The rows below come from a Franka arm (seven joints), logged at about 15 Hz.
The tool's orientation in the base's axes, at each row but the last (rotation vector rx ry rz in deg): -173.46, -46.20, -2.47; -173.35, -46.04, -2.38; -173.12, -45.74, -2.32; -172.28, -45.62, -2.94; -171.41, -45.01, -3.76; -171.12, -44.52, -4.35; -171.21, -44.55, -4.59
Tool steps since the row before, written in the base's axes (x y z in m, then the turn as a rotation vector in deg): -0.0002, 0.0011, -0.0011, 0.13, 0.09, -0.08; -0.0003, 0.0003, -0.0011, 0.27, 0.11, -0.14; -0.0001, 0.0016, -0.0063, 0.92, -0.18, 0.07; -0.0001, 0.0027, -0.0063, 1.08, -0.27, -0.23; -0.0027, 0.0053, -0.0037, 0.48, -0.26, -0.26; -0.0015, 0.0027, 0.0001, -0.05, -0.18, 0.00; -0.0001, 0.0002, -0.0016, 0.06, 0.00, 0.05
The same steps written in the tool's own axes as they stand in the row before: 0.0003, -0.0011, 0.0011, 0.16, -0.01, 0.08; -0.0001, -0.0004, 0.0011, 0.28, 0.04, 0.15; 0.0005, -0.0014, 0.0063, 0.71, 0.61, -0.05; 0.0010, -0.0023, 0.0064, 0.80, 0.77, 0.25; 0.0000, -0.0058, 0.0039, 0.28, 0.47, 0.26; 0.0000, -0.0031, 0.0000, -0.13, 0.13, -0.01; -0.0001, -0.0002, 0.0016, 0.06, 0.03, -0.05
